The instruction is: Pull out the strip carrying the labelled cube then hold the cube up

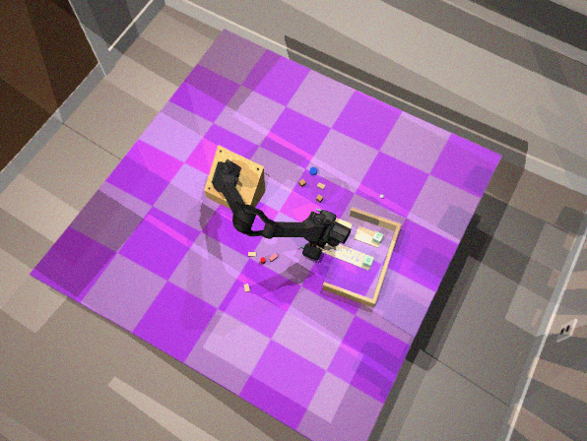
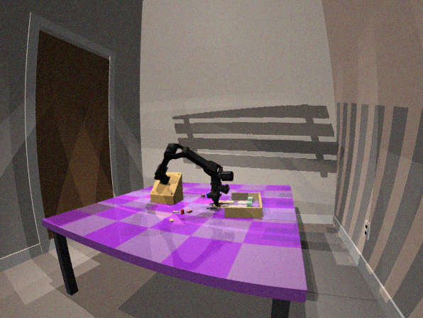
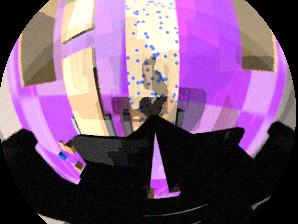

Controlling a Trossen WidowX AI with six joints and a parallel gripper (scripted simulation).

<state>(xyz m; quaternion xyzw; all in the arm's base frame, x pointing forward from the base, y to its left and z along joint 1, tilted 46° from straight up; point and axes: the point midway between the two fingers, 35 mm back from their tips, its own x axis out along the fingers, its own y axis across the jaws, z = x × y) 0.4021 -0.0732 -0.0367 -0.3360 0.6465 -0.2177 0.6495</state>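
The strip lies 10 cm to the left of my gripper tip and 1 cm ahead of it. Round my gripper tip: red piece 17 cm to the right, 14 cm behind; then blue disc 25 cm to the left, 17 cm behind.
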